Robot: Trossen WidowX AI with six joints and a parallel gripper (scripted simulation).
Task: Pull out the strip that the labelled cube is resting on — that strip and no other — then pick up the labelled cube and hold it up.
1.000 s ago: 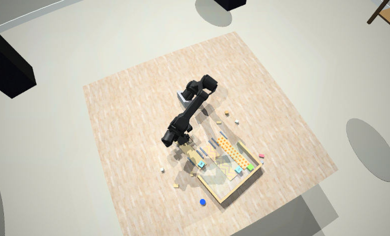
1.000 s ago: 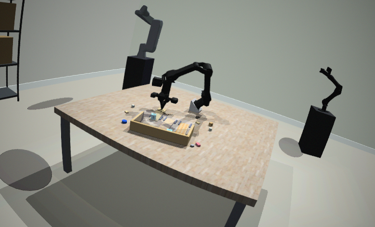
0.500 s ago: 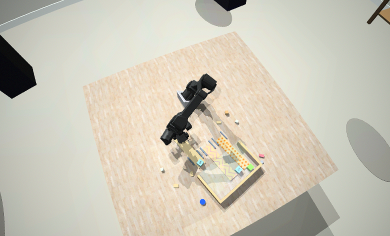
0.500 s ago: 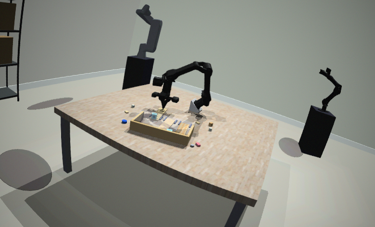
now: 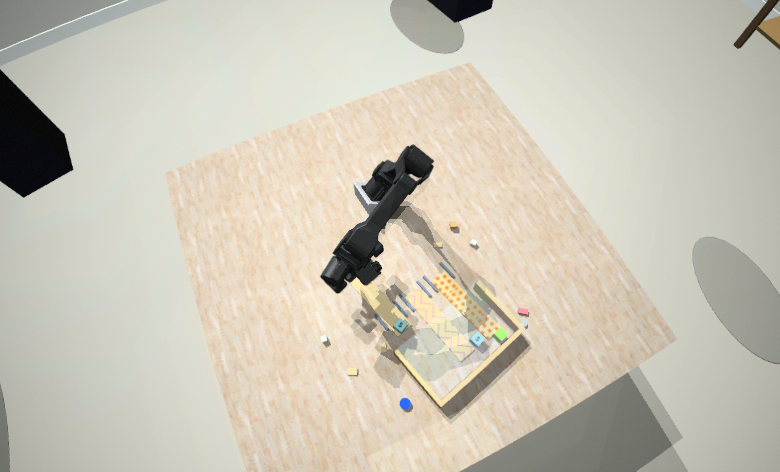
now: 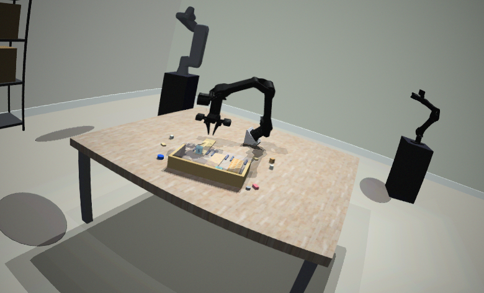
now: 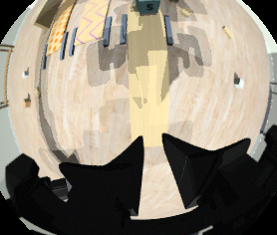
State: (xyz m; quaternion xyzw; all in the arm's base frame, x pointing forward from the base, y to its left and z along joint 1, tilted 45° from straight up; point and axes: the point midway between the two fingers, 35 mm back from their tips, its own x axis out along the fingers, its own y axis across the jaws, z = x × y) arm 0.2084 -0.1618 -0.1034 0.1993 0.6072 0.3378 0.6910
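The tan strip is 9 cm ahead of my gripper tip, 4 cm below it and 1 cm to the left of it. Round my gripper tip: brown cube 35 cm to the left, 3 cm below, 2 cm ahead; blue disc 39 cm ahead, 8 cm to the right, 4 cm below; pink block 37 cm ahead, 36 cm to the left, 4 cm below.
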